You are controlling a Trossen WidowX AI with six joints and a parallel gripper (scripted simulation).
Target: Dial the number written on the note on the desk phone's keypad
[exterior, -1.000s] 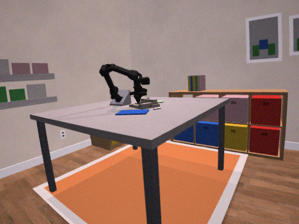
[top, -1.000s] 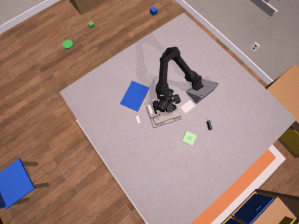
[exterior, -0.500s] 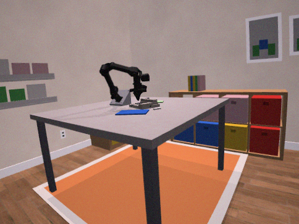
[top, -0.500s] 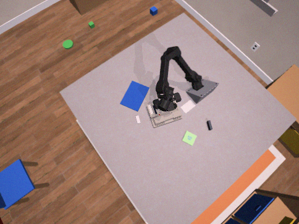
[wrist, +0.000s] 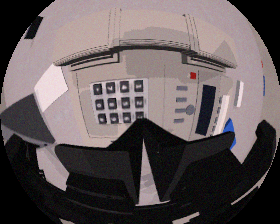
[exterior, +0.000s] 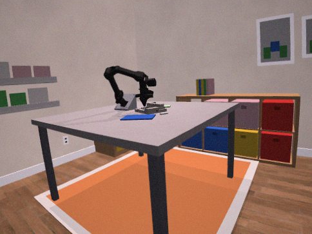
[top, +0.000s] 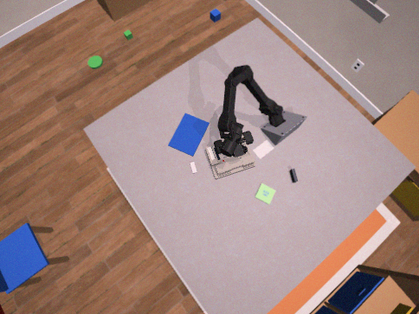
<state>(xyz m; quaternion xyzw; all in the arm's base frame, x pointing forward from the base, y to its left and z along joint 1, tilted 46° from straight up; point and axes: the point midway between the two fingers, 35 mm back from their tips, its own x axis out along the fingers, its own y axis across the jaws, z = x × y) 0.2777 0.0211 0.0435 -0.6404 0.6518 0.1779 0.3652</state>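
My hand is 3 cm short of the beige desk phone, 3 cm to the right of it and 6 cm above it. The rest, counted from my hand: white card: 15 cm behind, 9 cm to the left, 8 cm below; white block: 22 cm ahead, 3 cm to the right, 7 cm below; handset: 4 cm ahead, 8 cm to the left, 3 cm below.
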